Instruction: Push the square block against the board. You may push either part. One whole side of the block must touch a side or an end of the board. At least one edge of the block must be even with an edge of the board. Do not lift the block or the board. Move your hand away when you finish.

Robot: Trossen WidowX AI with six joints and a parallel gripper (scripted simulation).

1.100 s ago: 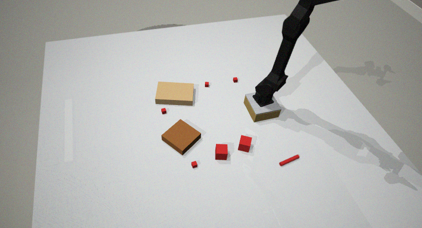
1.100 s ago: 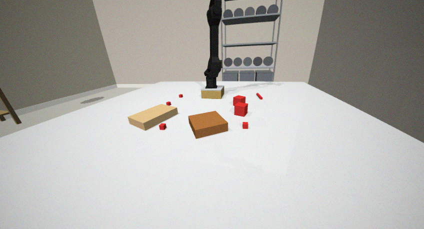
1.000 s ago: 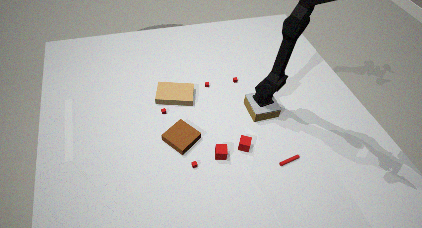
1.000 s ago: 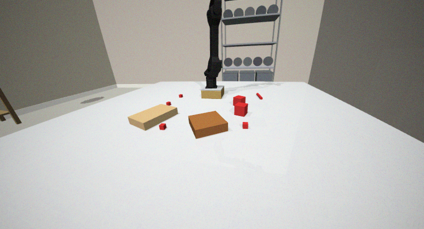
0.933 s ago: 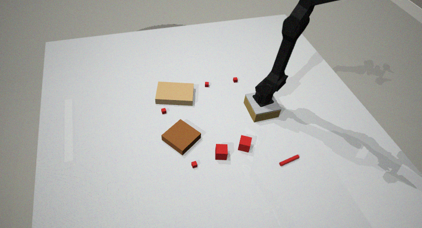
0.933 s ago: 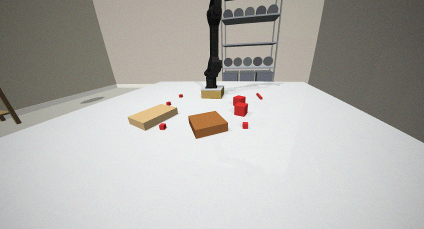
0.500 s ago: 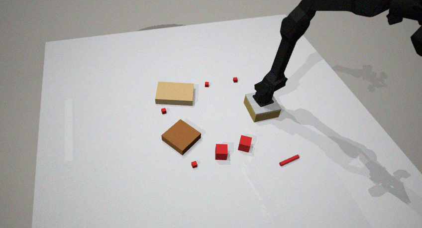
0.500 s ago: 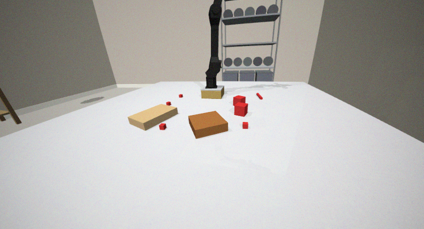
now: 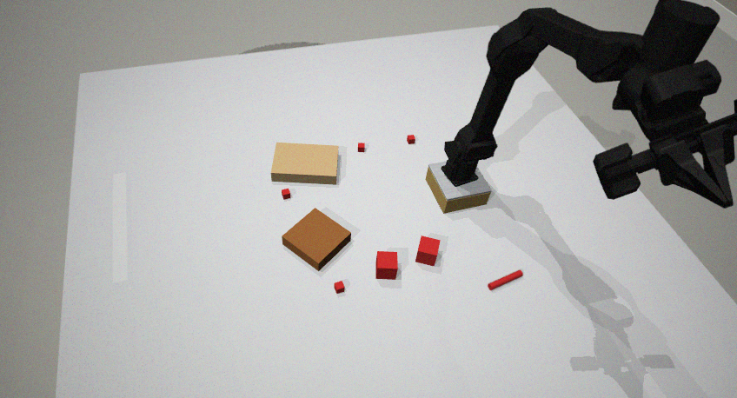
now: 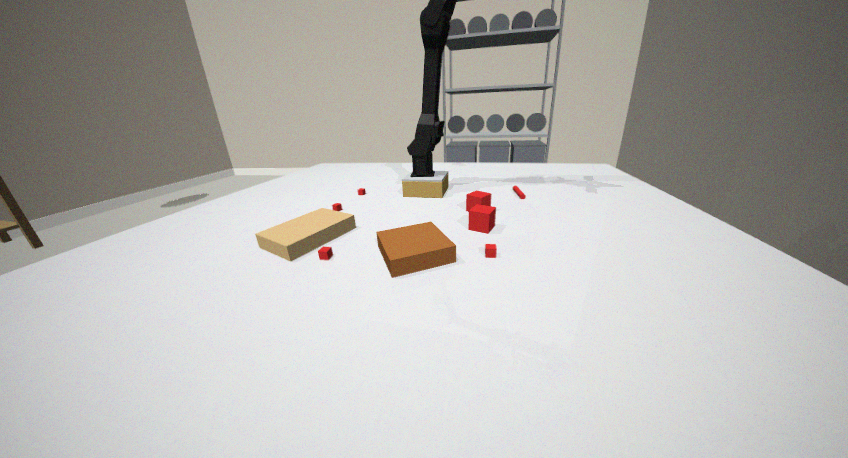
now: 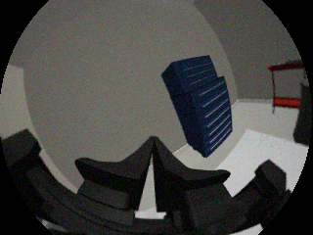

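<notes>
Now: the square brown block 54 cm below my gripper tip, 48 cm to the right of it and 23 cm ahead of it. From my gripper tip the other things lie so: red stick 54 cm below, 24 cm to the right, 9 cm behind; tan board 70 cm to the right, 54 cm below, 17 cm ahead.
</notes>
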